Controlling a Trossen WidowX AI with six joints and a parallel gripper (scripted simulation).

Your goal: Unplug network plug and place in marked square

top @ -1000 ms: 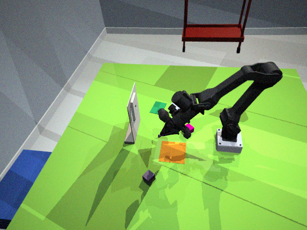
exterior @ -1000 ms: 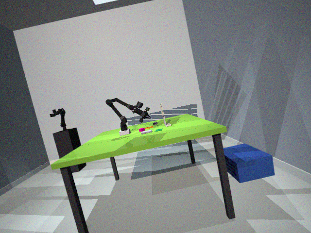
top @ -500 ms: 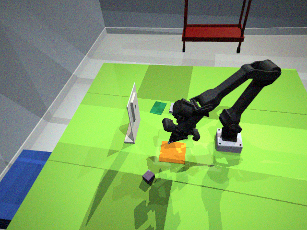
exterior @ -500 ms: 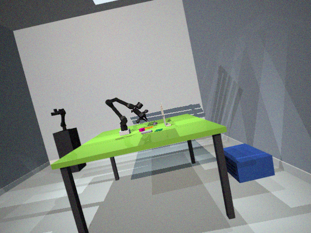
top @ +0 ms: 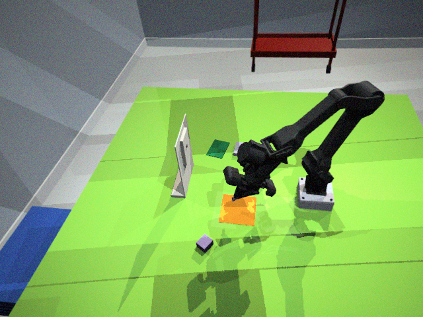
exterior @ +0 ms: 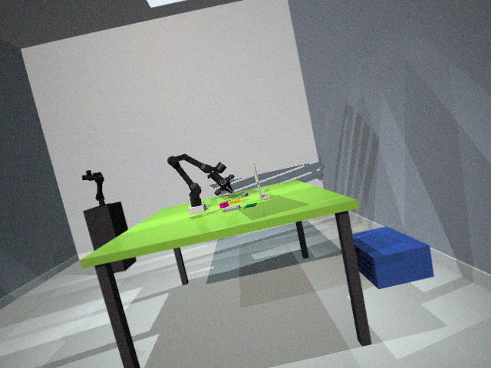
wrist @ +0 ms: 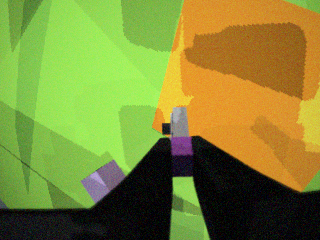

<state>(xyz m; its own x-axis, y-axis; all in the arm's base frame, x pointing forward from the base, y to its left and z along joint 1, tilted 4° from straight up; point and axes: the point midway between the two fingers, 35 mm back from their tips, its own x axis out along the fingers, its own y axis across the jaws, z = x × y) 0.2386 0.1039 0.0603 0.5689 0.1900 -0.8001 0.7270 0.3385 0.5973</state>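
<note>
Right now the orange marked square is 1 cm behind my gripper tip and 7 cm below it. Round my gripper tip: purple cube 7 cm ahead, 15 cm to the left, 6 cm below; magenta cube 6 cm behind, 15 cm to the right, 6 cm below; purple plug right at my gripper tip.
</note>
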